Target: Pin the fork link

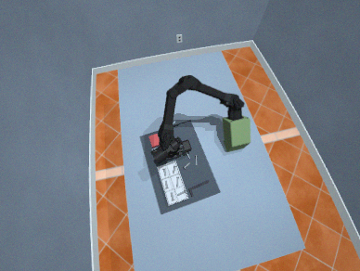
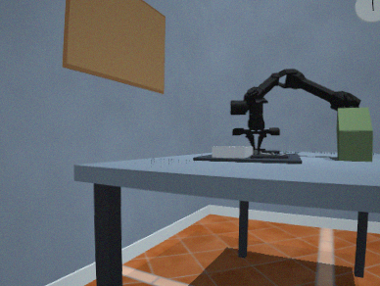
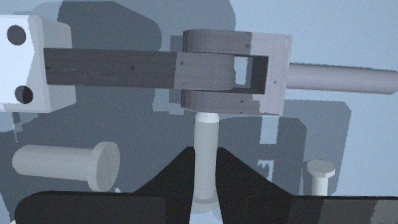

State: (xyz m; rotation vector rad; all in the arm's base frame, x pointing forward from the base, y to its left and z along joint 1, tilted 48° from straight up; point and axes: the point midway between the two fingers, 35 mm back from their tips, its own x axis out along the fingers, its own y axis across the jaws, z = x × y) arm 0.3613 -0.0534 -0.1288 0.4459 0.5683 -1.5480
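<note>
The eye plate lies 5 cm to the right of my hand, 3 cm below it and 2 cm ahead of it. From my hand the other things lie so: thick headed pin (7 cm ahead, 3 cm below, 1 cm to the left); then dark mat (5 cm to the left, 5 cm below); then thin headed pin (7 cm behind, 4 cm below, 3 cm to the left).
</note>
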